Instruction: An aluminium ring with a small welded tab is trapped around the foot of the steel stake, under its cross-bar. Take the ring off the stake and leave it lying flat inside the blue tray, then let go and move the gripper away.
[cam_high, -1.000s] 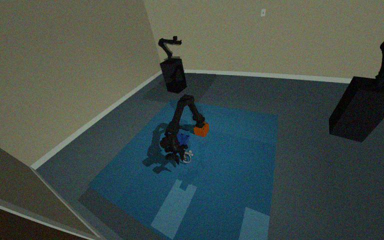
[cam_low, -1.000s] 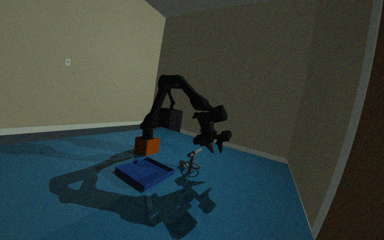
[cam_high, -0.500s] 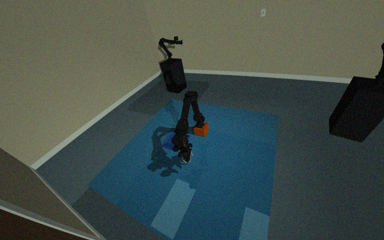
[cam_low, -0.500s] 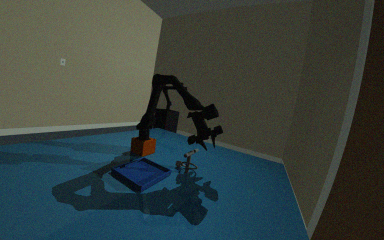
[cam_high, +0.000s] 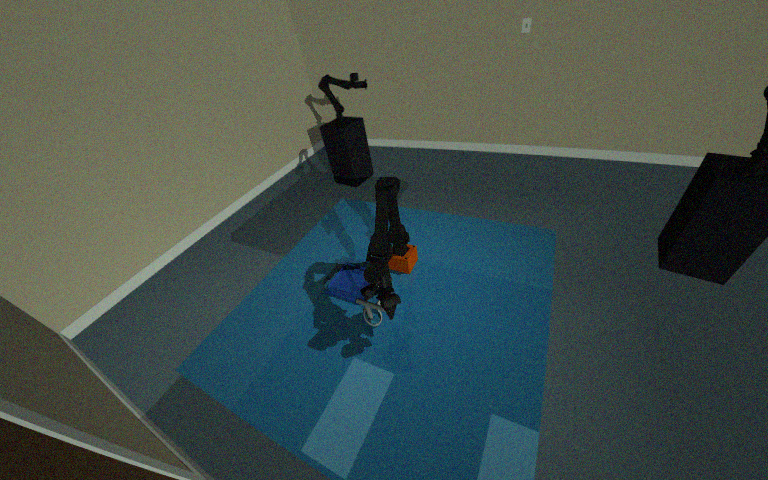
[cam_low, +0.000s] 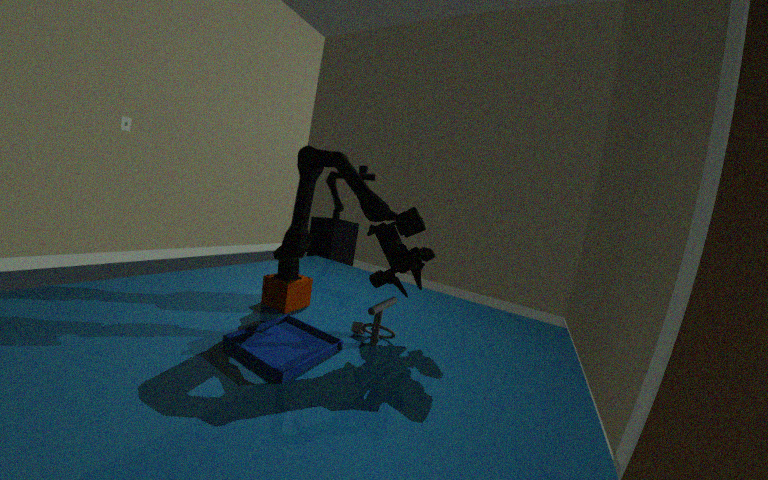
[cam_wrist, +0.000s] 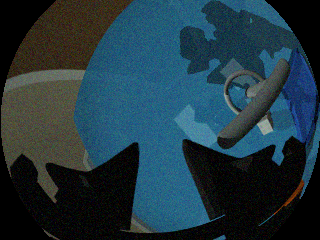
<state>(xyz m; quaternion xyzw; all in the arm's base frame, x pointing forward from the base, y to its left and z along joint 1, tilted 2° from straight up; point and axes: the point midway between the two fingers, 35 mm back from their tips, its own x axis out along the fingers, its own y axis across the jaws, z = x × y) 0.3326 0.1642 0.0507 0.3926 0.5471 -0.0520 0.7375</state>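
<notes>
Right now my gripper tip is 30 mm past the aluminium ring, 120 mm to the left of it and 90 mm above it. The rest, counted from my gripper tip: blue tray: 130 mm behind, 320 mm to the right, 120 mm below.
</notes>
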